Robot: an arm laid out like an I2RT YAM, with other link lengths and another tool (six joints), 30 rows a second.
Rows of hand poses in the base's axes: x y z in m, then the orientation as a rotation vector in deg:
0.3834 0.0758 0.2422 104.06 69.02 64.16
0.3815 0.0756 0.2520 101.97 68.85 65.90
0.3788 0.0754 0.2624 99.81 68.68 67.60
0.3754 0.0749 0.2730 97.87 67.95 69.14
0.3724 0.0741 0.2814 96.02 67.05 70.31
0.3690 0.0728 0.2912 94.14 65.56 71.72
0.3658 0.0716 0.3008 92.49 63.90 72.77
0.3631 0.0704 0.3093 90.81 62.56 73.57
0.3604 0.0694 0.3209 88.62 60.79 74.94
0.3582 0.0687 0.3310 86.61 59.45 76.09
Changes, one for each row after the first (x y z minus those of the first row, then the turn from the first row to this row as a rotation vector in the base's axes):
-0.0019 -0.0002 0.0098 -0.31 -1.97 0.83
-0.0046 -0.0004 0.0202 -0.67 -3.95 1.68
-0.0080 -0.0009 0.0308 -0.92 -6.00 2.07
-0.0110 -0.0017 0.0392 -1.31 -7.94 2.18
-0.0144 -0.0030 0.0490 -1.50 -10.24 2.00
-0.0176 -0.0042 0.0586 -1.74 -12.37 1.54
-0.0203 -0.0054 0.0671 -2.16 -14.29 1.20
-0.0230 -0.0064 0.0787 -2.45 -16.91 0.90
-0.0252 -0.0071 0.0888 -2.80 -19.16 0.80

